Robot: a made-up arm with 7 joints. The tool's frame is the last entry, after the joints. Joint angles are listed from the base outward. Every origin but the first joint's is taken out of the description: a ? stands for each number. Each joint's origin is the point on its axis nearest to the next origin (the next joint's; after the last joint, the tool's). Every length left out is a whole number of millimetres.
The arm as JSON. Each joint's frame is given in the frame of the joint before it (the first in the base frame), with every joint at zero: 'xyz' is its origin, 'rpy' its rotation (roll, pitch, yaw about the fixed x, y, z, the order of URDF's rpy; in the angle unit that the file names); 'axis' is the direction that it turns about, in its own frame. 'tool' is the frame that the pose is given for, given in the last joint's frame.
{
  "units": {
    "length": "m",
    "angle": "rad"
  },
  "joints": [
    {
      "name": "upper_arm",
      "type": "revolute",
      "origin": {
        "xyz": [
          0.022,
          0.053,
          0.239
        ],
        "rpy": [
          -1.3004,
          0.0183,
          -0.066
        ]
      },
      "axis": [
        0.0,
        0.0,
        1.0
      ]
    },
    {
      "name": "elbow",
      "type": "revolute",
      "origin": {
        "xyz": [
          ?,
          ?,
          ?
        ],
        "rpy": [
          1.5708,
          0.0,
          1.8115
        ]
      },
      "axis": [
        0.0,
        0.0,
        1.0
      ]
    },
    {
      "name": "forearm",
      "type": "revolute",
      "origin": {
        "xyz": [
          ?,
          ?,
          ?
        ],
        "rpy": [
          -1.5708,
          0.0,
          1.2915
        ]
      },
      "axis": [
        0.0,
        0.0,
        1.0
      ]
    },
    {
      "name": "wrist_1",
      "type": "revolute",
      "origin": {
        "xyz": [
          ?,
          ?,
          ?
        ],
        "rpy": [
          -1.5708,
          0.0,
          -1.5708
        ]
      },
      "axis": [
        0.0,
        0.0,
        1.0
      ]
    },
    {
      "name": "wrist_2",
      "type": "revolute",
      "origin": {
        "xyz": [
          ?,
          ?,
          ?
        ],
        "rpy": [
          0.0,
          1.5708,
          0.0
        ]
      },
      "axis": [
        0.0,
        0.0,
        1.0
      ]
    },
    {
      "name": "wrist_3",
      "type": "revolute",
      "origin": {
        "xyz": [
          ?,
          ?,
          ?
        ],
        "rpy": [
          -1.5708,
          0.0,
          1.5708
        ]
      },
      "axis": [
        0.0,
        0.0,
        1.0
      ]
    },
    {
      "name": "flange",
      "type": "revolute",
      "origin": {
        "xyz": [
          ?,
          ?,
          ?
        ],
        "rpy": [
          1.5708,
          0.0,
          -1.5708
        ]
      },
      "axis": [
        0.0,
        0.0,
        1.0
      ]
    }
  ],
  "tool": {
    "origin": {
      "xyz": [
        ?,
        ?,
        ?
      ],
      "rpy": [
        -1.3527,
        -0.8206,
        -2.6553
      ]
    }
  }
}
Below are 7 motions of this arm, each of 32 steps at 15 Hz.
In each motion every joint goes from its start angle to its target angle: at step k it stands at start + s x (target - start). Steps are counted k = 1, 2, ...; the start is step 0. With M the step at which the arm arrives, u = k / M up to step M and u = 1 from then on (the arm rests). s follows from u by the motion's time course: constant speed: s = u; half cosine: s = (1 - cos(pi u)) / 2; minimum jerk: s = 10 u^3 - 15 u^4 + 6 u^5.
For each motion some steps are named. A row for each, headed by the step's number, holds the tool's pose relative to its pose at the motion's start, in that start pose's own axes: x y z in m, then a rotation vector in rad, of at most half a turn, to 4 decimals.
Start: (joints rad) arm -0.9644 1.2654 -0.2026 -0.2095 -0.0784 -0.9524 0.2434
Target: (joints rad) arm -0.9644 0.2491 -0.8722 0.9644 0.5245 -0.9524 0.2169
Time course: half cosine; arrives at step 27
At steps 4, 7, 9, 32:
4: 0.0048 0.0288 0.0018 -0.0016 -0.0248 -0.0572
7: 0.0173 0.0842 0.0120 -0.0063 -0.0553 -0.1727
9: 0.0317 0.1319 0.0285 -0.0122 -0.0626 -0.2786
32: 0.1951 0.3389 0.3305 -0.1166 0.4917 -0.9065

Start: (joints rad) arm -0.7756 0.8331 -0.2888 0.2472 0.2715 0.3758 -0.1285
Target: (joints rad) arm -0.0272 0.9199 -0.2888 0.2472 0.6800 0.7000 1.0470
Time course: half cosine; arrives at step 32
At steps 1, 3, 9, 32:
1: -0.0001 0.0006 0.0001 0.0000 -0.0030 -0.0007
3: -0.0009 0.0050 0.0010 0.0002 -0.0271 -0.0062
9: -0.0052 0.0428 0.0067 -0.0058 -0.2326 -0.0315
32: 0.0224 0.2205 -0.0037 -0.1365 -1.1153 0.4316

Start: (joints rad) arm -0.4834 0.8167 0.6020 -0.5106 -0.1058 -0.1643 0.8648
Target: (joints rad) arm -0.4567 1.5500 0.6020 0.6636 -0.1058 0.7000 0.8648
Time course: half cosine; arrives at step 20
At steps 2, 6, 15, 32:
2: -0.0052 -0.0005 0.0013 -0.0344 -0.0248 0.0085
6: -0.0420 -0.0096 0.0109 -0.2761 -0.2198 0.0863
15: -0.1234 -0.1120 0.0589 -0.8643 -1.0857 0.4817
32: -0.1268 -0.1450 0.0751 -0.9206 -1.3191 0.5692

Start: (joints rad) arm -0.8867 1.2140 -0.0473 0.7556 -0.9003 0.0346 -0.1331
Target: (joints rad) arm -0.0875 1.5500 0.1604 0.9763 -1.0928 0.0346 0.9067
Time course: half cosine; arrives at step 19
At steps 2, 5, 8, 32:
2: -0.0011 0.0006 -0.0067 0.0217 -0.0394 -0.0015
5: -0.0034 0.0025 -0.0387 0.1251 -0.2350 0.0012
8: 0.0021 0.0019 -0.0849 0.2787 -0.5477 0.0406
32: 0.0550 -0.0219 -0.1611 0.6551 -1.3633 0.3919

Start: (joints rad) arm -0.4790 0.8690 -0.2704 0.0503 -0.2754 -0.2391 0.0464
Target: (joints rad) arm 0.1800 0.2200 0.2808 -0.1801 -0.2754 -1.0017 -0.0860
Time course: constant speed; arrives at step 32
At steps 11, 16, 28, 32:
11: 0.0199 0.0888 0.0012 0.2905 0.1209 0.0553
16: 0.0385 0.1280 -0.0050 0.4167 0.1211 0.0968
28: 0.1097 0.2139 -0.0324 0.6498 -0.0065 0.2388
32: 0.1422 0.2383 -0.0437 0.6936 -0.0822 0.2971

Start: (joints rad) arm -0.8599 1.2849 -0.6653 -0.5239 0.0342 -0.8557 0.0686
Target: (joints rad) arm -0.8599 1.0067 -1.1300 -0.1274 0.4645 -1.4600 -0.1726
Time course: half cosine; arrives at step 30
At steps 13, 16, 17, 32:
13: -0.0067 0.0592 0.0462 -0.0175 0.2744 0.0430
16: -0.0068 0.0804 0.0688 -0.0200 0.3969 0.0678
17: -0.0065 0.0871 0.0768 -0.0202 0.4391 0.0773
32: 0.0024 0.1314 0.1434 -0.0069 0.7852 0.1730

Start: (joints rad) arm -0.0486 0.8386 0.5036 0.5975 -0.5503 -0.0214 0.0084
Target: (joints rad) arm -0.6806 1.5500 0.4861 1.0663 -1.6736 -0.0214 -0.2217
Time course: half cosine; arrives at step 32
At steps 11, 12, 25, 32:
11: 0.0407 -0.0754 0.0206 0.2130 0.2286 -0.0368
12: 0.0492 -0.0876 0.0221 0.2500 0.2704 -0.0409
25: 0.1872 -0.2219 -0.0183 0.7520 0.9112 -0.0262
32: 0.2169 -0.2399 -0.0400 0.8525 1.0577 -0.0057

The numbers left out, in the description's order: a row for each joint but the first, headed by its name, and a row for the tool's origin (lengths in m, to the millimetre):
elbow: 0.022 -0.005 0.0
forearm: 0.302 -0.055 0.0
wrist_1: 0.06 -0.032 0.0
wrist_2: 0.182 -0.01 0.0
wrist_3: -0.03 -0.005 0.0
flange: 0.036 -0.007 0.0
tool: 0.012 0.01 0.0

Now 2 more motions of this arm.
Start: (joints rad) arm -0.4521 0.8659 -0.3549 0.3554 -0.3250 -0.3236 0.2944
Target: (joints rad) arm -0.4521 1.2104 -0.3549 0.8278 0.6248 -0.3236 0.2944
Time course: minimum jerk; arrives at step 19
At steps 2, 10, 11, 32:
2: -0.0005 -0.0010 -0.0015 -0.0095 -0.0071 0.0069
10: -0.0123 -0.0594 -0.0801 -0.5652 -0.3758 0.3323
11: -0.0117 -0.0703 -0.0929 -0.6716 -0.4369 0.3783
32: -0.0046 -0.1097 -0.1376 -1.0797 -0.6458 0.5090

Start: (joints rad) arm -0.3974 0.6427 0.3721 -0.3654 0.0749 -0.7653 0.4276
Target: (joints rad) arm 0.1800 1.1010 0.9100 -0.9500 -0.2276 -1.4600 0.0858
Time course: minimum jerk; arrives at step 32
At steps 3, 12, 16, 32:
3: -0.0001 -0.0019 -0.0003 -0.0003 0.0066 0.0048
12: 0.0002 -0.0732 0.0028 -0.0189 0.2847 0.1765
16: 0.0066 -0.1260 0.0221 -0.0337 0.5592 0.3008
32: 0.0431 -0.2071 0.0919 0.0207 1.2550 0.4961

